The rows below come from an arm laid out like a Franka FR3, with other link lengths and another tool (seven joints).
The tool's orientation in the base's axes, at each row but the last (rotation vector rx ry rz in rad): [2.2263, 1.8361, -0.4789]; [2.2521, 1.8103, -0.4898]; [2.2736, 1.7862, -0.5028]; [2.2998, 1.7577, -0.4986]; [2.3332, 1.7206, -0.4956]
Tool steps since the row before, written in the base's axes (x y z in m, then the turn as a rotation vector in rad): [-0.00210, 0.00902, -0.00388, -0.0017, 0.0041, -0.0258]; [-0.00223, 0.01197, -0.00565, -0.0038, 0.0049, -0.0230]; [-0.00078, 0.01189, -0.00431, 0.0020, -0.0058, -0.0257]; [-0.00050, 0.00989, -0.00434, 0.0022, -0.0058, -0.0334]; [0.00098, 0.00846, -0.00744, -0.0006, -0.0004, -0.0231]
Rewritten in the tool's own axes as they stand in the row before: [0.00933, -0.00369, 0.00051, 0.0133, -0.0015, 0.0225]; [0.01256, -0.00460, 0.00112, 0.0125, -0.0038, 0.0199]; [0.01218, -0.00347, -0.00027, 0.0052, 0.0046, 0.0255]; [0.01038, -0.00297, 0.00051, 0.0082, 0.0051, 0.0326]; [0.01059, -0.00135, 0.00374, 0.0083, 0.0004, 0.0216]
